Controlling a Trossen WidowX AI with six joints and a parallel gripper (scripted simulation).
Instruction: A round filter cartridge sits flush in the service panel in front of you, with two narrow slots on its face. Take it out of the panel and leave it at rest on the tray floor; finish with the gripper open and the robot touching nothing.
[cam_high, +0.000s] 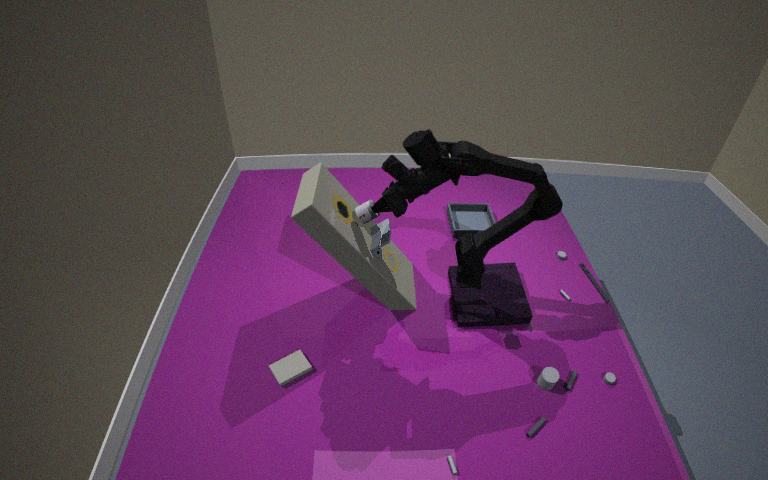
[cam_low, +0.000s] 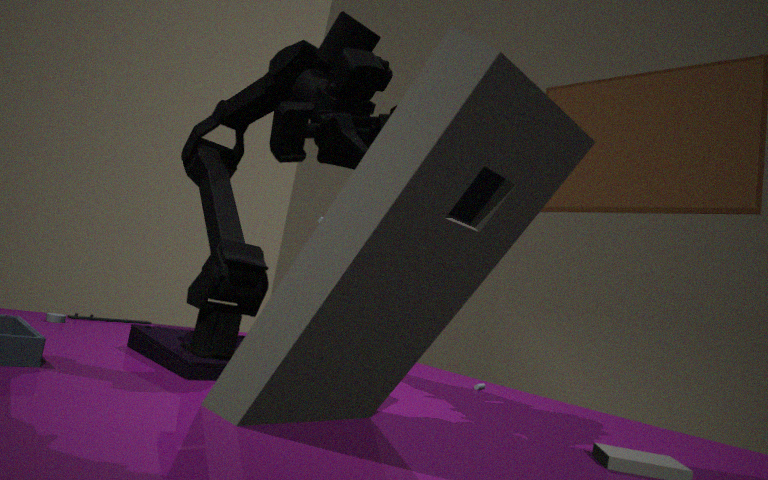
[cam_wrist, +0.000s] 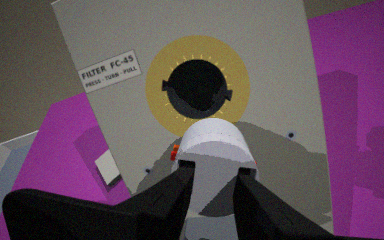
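My gripper tip is now 1 cm short of the round grey filter cartridge and 1 cm above it. From my gripper tip the other things lie so: grey tray: 33 cm behind, 29 cm to the right, 26 cm below; beige service panel: 4 cm ahead, 8 cm below; white block: 19 cm ahead, 29 cm to the left, 26 cm below.
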